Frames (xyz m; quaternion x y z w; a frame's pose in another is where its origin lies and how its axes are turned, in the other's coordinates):
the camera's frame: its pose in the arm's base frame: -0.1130 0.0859 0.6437 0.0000 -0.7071 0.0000 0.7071
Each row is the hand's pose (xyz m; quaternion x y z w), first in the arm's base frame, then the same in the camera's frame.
Working: the arm's base frame: its pose in the camera's frame: -0.6437 -0.0859 -0.1130 0.0000 0.7071 0.0000 0.7071

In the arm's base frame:
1: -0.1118 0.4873 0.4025 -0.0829 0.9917 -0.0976 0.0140
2: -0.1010 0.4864 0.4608 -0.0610 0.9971 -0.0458 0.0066
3: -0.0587 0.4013 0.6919 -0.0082 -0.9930 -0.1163 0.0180
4: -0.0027 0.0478 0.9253 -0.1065 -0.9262 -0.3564 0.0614
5: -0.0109 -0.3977 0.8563 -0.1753 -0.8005 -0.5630 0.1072
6: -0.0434 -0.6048 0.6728 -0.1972 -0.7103 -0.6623 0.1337
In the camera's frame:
1: -0.2412 0.4014 -0.0012 0.1276 -0.7111 0.0104 0.6913
2: -0.1829 0.4005 -0.0120 0.0755 -0.7097 -0.0107 0.7004
3: 0.0482 0.3154 -0.0543 -0.0880 -0.6894 -0.0764 0.7149
4: 0.2816 -0.0381 -0.1103 -0.3273 -0.6115 -0.1767 0.6983
5: 0.2126 -0.4836 -0.1021 -0.5221 -0.4902 -0.2741 0.6418
6: 0.0291 -0.6907 -0.0696 -0.6078 -0.4077 -0.3289 0.5968

